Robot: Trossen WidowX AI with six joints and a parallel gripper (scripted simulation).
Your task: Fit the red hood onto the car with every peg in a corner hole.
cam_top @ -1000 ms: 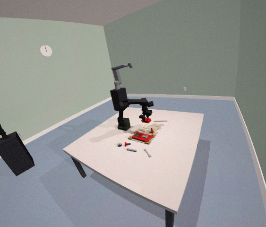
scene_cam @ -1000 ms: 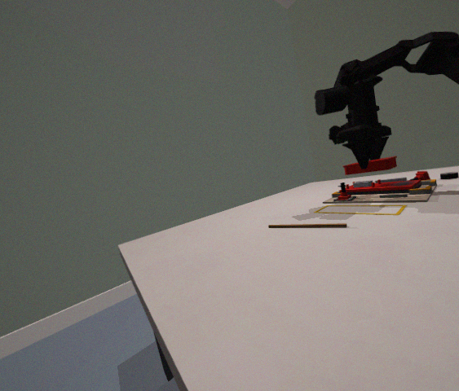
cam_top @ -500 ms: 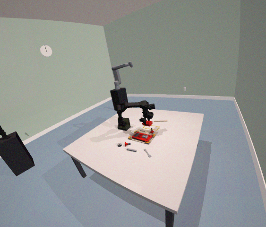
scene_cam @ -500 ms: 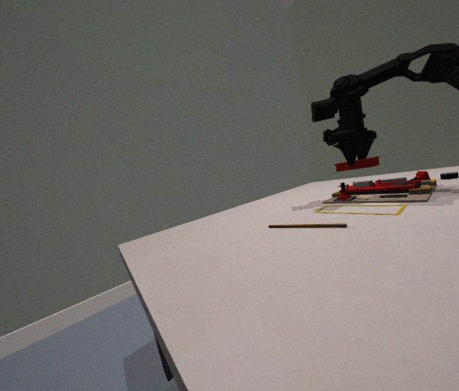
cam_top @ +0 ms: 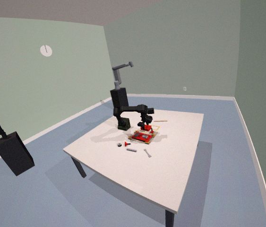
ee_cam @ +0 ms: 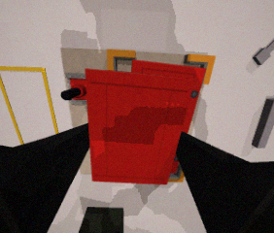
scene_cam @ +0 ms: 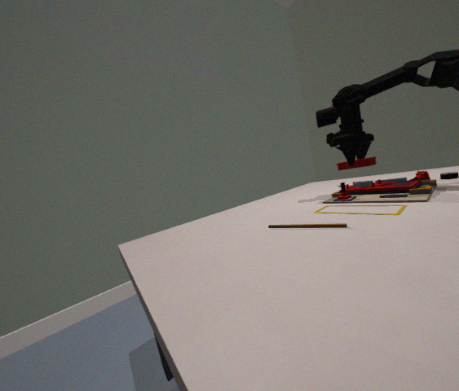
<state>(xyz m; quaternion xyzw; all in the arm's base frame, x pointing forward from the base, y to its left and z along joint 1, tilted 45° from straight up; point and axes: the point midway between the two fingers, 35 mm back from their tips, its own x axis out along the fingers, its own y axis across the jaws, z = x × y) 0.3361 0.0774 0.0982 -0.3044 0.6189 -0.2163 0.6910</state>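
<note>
Right now the grey engine block is 90 mm below my gripper tip, 40 mm to the right of it and 10 mm ahead of it. From my gripper tip the other things lie so: wrench: 210 mm to the right, 150 mm ahead, 110 mm below; then red hood: 10 mm above; then black wheel: 260 mm to the right, 160 mm behind, 100 mm below.
</note>
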